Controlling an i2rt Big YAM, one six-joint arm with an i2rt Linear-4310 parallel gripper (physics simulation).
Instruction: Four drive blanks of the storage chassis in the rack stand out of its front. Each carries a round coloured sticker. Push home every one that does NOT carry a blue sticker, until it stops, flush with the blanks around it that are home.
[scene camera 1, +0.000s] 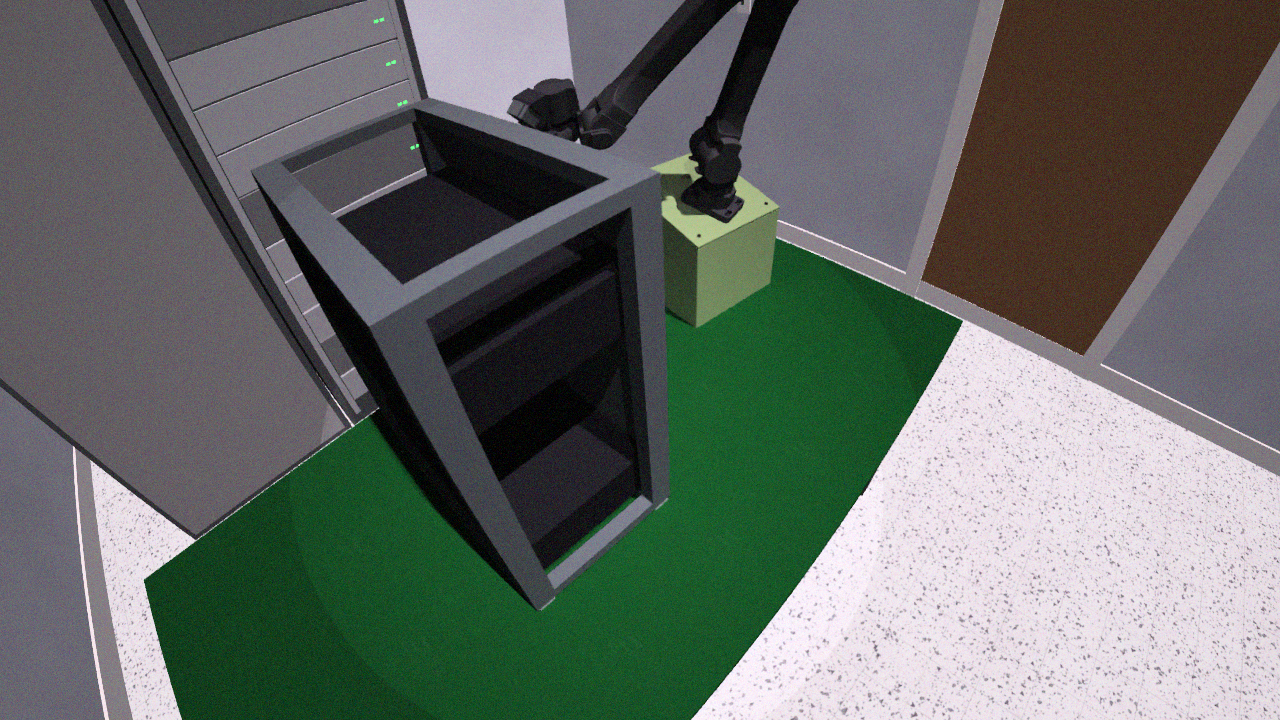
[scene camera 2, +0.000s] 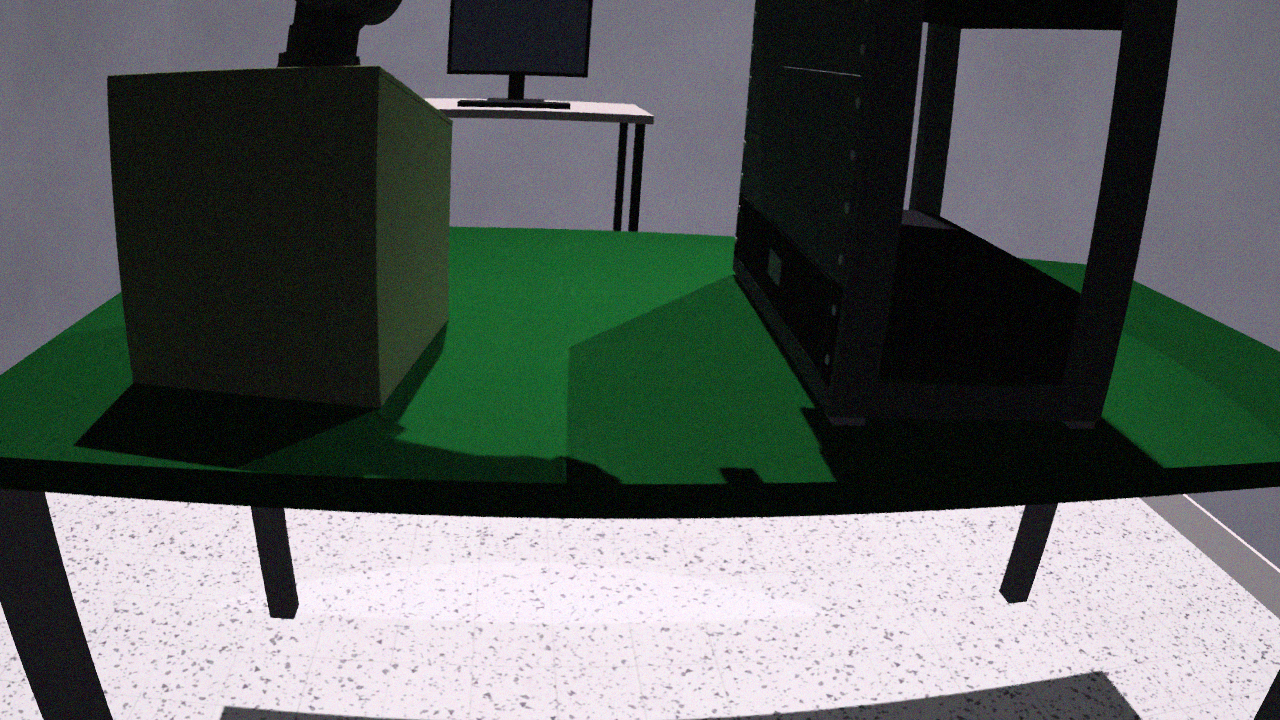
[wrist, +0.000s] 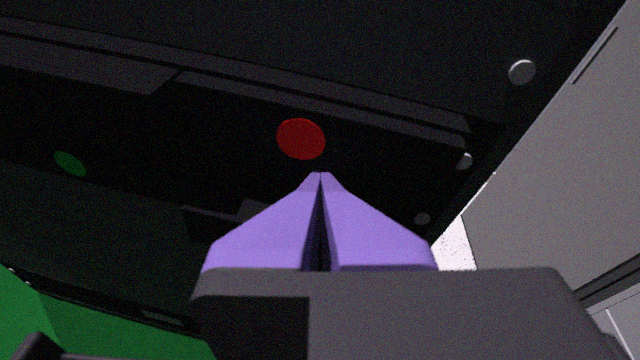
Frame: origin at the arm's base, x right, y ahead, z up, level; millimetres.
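Seen in the pictures: gripper, fingertip midpoint: (wrist: 320, 180); arm's base at its link origin: (scene camera 1: 711, 202) (scene camera 2: 314, 104).
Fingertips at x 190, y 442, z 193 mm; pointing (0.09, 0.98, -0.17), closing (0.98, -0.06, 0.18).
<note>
Pixels of each thing's top centre, then the offset from my fingertips to it. "spot": a spot on its surface instead. Level surfaces: height alone.
- round red sticker at its top centre: (wrist: 304, 119) dy -4, dx -12, dz +35 mm
- dark drive blank at its top centre: (wrist: 338, 52) dy +54, dx +5, dz +39 mm
- green sticker at its top centre: (wrist: 62, 151) dy +28, dx -137, dz -22 mm
- second ledge at a spot on its surface: (wrist: 100, 70) spot: dy +8, dx -86, dz +39 mm
- small ledge at a spot on its surface: (wrist: 210, 213) spot: dy -9, dx -49, dz -18 mm
- rack at its top centre: (scene camera 1: 414, 162) dy +187, dx -136, dz +150 mm
- green table top at its surface level: dz -435 mm
In the wrist view, my gripper (wrist: 320, 180) is shut and empty. Its purple fingertips show just below the round red sticker (wrist: 300, 139) on a dark drive blank (wrist: 370, 150); whether they touch the blank is not clear. A lit ledge along the top of this blank shows that it stands out. A green sticker (wrist: 70, 163) shows at the left on another dark blank. A second ledge (wrist: 100, 70) shows at upper left, and a small ledge (wrist: 210, 213) lower down is partly behind the fingers. No blue sticker shows. In scene camera 1 the rack (scene camera 1: 514, 241) (scene camera 2: 1127, 179) hides the chassis front and fingers.
The arm stands on a pale green block (scene camera 1: 733, 264) (scene camera 2: 241, 232) beside the rack, on the green table top (scene camera 1: 760, 402) (scene camera 2: 501, 295). A grey cabinet (scene camera 1: 161, 268) (wrist: 545, 165) stands close to the rack. Rack screws (wrist: 521, 72) line the front's right edge.
</note>
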